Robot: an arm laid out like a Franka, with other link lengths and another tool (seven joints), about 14 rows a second.
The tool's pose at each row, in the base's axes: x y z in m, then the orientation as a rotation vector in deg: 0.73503, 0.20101, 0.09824, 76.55, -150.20, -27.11; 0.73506, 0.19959, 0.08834, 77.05, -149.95, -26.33; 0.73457, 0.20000, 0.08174, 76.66, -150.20, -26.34; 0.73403, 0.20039, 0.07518, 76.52, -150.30, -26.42; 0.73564, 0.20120, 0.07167, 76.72, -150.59, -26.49; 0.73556, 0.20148, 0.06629, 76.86, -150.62, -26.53; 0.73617, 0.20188, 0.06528, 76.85, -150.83, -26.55; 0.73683, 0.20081, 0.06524, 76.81, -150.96, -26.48; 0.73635, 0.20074, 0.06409, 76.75, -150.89, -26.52; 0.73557, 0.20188, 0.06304, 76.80, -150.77, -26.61; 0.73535, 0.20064, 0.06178, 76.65, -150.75, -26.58
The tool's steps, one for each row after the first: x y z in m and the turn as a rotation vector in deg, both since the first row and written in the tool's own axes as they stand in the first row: 0.00113, -0.00427, 0.00898, 0.41, 0.40, -0.31; 0.00109, -0.00598, 0.01538, 0.43, 0.30, -0.01; 0.00109, -0.00764, 0.02176, 0.40, 0.23, 0.09; -0.00051, -0.00965, 0.02476, 0.55, -0.09, 0.00; -0.00069, -0.01131, 0.02988, 0.58, -0.16, -0.09; -0.00137, -0.01191, 0.03074, 0.67, -0.34, -0.05; -0.00090, -0.01301, 0.03037, 0.75, -0.40, 0.01; -0.00056, -0.01309, 0.03157, 0.68, -0.34, 0.03; -0.00102, -0.01224, 0.03300, 0.59, -0.30, -0.03; 0.00011, -0.01319, 0.03399, 0.56, -0.23, 0.07
